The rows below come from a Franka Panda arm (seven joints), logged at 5 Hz.
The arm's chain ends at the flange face. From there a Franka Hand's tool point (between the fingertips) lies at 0.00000 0.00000 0.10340 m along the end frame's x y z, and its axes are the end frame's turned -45 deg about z.
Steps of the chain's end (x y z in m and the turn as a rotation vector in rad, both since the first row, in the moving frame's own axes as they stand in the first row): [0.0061, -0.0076, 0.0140, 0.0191, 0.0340, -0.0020]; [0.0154, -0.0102, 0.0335, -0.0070, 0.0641, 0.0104]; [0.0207, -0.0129, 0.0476, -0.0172, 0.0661, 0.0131]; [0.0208, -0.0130, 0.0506, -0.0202, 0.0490, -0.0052]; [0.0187, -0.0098, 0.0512, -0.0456, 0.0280, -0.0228]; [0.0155, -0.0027, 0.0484, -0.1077, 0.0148, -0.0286]
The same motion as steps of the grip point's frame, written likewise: [0.0136, 0.0000, 0.0139, -0.0105, 0.0375, -0.0020]; [0.0222, 0.0089, 0.0333, -0.0503, 0.0404, 0.0104]; [0.0273, 0.0116, 0.0474, -0.0589, 0.0346, 0.0131]; [0.0260, 0.0106, 0.0505, -0.0489, 0.0204, -0.0052]; [0.0189, 0.0117, 0.0511, -0.0520, -0.0124, -0.0228]; [0.0062, 0.0181, 0.0478, -0.0866, -0.0657, -0.0286]
